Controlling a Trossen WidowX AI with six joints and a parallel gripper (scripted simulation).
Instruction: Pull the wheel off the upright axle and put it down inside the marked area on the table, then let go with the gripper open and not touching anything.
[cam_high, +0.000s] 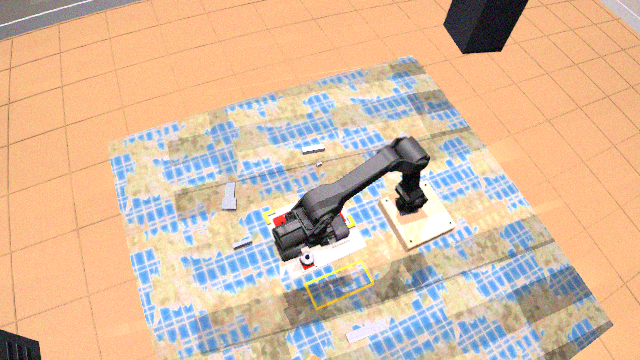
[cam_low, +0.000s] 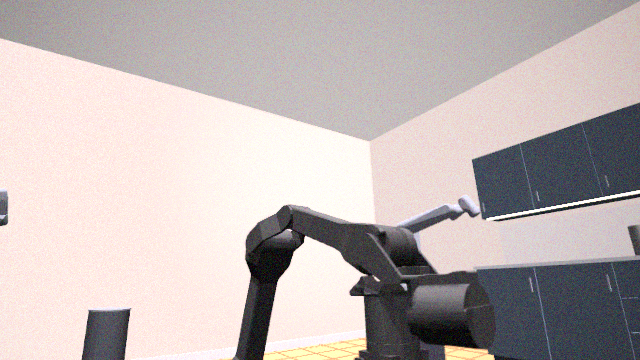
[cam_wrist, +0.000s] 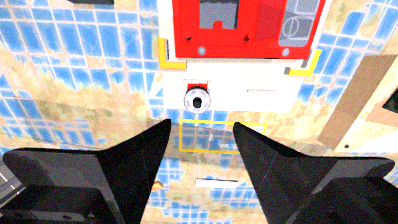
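Now: the white wheel 7 cm below my gripper tip and 1 cm ahead of it.
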